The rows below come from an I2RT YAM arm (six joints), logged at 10 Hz.
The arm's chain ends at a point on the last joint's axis. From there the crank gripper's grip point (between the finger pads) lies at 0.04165 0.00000 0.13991 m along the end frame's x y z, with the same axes.
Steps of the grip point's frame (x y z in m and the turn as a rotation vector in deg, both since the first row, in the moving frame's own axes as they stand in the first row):
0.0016 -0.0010 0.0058 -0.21 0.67 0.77
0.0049 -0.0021 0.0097 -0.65 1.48 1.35
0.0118 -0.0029 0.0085 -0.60 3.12 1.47
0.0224 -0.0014 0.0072 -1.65 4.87 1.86
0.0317 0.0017 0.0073 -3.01 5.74 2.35
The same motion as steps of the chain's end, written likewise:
0.0000 -0.0021 0.0063 -0.21 0.67 0.77
0.0013 -0.0047 0.0108 -0.65 1.48 1.35
0.0043 -0.0055 0.0110 -0.60 3.12 1.47
0.0108 -0.0069 0.0113 -1.65 4.87 1.86
0.0181 -0.0075 0.0124 -3.01 5.74 2.35

